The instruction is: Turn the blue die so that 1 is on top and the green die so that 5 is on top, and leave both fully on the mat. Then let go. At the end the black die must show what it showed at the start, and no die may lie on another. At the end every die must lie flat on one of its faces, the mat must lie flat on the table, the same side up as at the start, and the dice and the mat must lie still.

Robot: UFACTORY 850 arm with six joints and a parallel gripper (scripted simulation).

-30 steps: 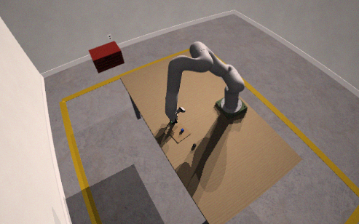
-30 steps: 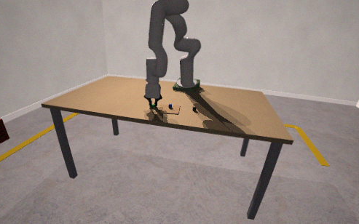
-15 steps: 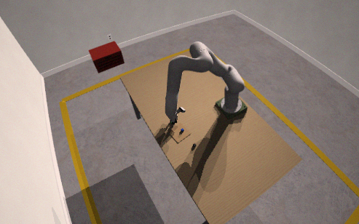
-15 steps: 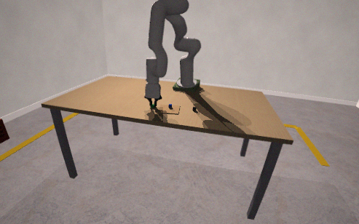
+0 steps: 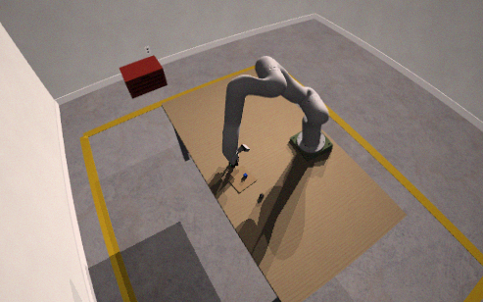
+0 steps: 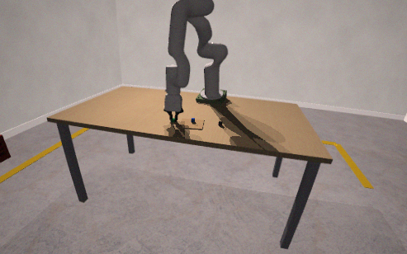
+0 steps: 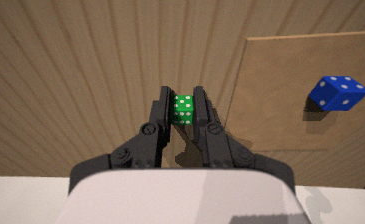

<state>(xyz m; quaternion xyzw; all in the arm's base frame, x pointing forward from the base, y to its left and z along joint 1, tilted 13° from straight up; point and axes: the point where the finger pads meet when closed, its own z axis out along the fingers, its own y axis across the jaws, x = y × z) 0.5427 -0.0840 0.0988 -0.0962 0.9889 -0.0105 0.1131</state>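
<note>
My gripper is now 1 cm past the mat, 12 cm to the right of it and 2 cm above it. From my hand the other things lie so: black die: 6 cm behind, 28 cm to the left, 1 cm below; then green die: 1 cm ahead, 1 cm below; then blue die: 4 cm behind, 11 cm to the left, 1 cm below.
</note>
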